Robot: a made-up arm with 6 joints. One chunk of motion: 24 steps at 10 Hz.
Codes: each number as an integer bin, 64 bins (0 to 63) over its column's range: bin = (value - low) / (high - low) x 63, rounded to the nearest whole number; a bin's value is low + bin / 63 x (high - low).
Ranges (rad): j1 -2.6..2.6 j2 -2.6..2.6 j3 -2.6..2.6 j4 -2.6..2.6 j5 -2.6..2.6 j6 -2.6..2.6
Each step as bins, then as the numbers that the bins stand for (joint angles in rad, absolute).
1 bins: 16 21 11 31 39 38
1 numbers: -1.2794 -0.8667 -1.6921 -0.0413 0.6190 0.5365
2 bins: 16 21 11 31 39 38
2 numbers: -1.2794 -0.8667 -1.6921 -0.0413 0.6190 0.5365
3 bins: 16 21 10 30 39 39
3 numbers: -1.2794 -0.8667 -1.7746 -0.1238 0.6190 0.6190
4 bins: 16 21 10 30 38 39
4 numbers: -1.2794 -0.8667 -1.7746 -0.1238 0.5365 0.6190
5 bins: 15 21 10 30 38 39
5 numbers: -1.3619 -0.8667 -1.7746 -0.1238 0.5365 0.6190
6 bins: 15 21 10 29 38 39
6 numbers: -1.3619 -0.8667 -1.7746 -0.2063 0.5365 0.6190
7 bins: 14 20 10 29 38 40
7 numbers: -1.4444 -0.9492 -1.7746 -0.2063 0.5365 0.7016
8 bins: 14 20 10 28 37 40
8 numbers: -1.4444 -0.9492 -1.7746 -0.2889 0.4540 0.7016
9 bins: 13 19 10 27 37 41
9 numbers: -1.5270 -1.0317 -1.7746 -0.3714 0.4540 0.7841
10 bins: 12 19 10 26 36 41
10 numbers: -1.6095 -1.0317 -1.7746 -0.4540 0.3714 0.7841
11 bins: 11 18 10 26 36 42
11 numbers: -1.6921 -1.1143 -1.7746 -0.4540 0.3714 0.8667
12 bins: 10 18 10 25 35 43
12 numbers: -1.7746 -1.1143 -1.7746 -0.5365 0.2889 0.9492
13 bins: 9 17 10 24 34 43
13 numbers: -1.8571 -1.1968 -1.7746 -0.6190 0.2063 0.9492
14 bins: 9 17 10 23 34 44
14 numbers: -1.8571 -1.1968 -1.7746 -0.7016 0.2063 1.0317
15 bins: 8 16 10 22 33 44
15 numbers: -1.9397 -1.2794 -1.7746 -0.7841 0.1238 1.0317
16 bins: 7 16 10 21 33 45
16 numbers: -2.0222 -1.2794 -1.7746 -0.8667 0.1238 1.1143
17 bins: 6 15 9 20 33 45
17 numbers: -2.1048 -1.3619 -1.8571 -0.9492 0.1238 1.1143
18 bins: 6 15 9 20 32 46
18 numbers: -2.1048 -1.3619 -1.8571 -0.9492 0.0413 1.1968
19 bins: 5 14 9 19 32 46
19 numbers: -2.1873 -1.4444 -1.8571 -1.0317 0.0413 1.1968
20 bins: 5 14 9 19 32 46
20 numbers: -2.1873 -1.4444 -1.8571 -1.0317 0.0413 1.1968
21 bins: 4 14 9 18 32 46
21 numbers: -2.2698 -1.4444 -1.8571 -1.1143 0.0413 1.1968
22 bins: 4 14 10 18 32 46
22 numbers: -2.2698 -1.4444 -1.7746 -1.1143 0.0413 1.1968
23 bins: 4 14 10 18 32 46
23 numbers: -2.2698 -1.4444 -1.7746 -1.1143 0.0413 1.1968
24 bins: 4 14 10 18 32 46
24 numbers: -2.2698 -1.4444 -1.7746 -1.1143 0.0413 1.1968
